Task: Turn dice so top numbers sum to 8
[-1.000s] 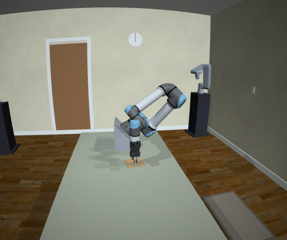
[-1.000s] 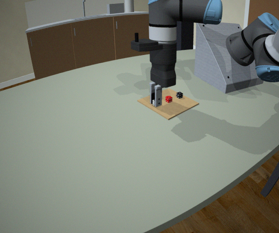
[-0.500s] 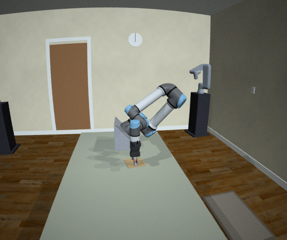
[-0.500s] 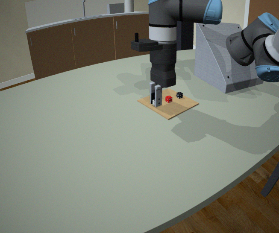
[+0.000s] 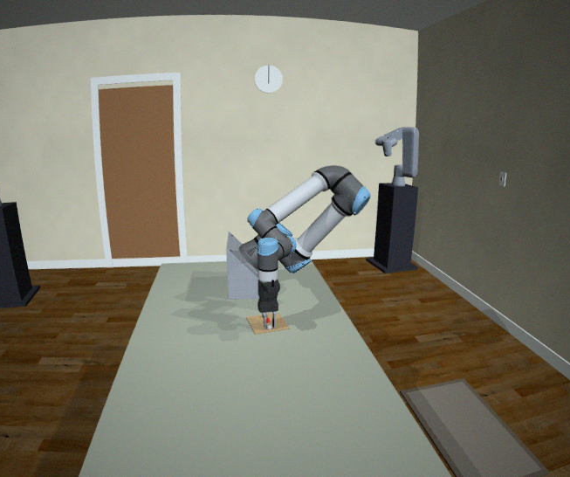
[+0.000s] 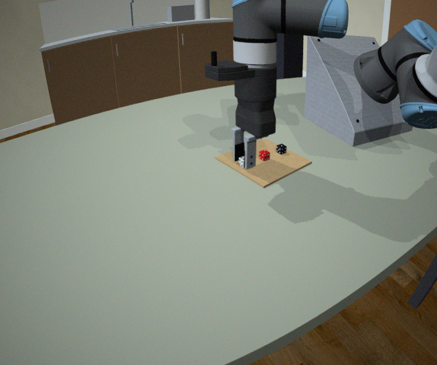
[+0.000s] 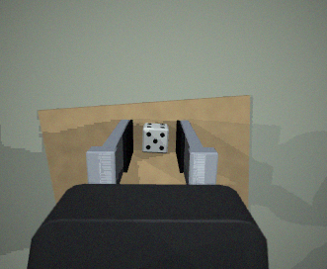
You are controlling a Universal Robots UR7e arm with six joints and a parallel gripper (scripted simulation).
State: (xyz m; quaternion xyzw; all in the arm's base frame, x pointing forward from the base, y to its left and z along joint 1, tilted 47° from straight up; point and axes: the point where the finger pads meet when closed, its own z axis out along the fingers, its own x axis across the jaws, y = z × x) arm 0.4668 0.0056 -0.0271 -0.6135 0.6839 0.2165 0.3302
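Right now my hand is 20 mm above the white die. Also, from my hand: tan mat: 50 mm behind, 30 mm below; red die: 50 mm behind, 20 mm below.
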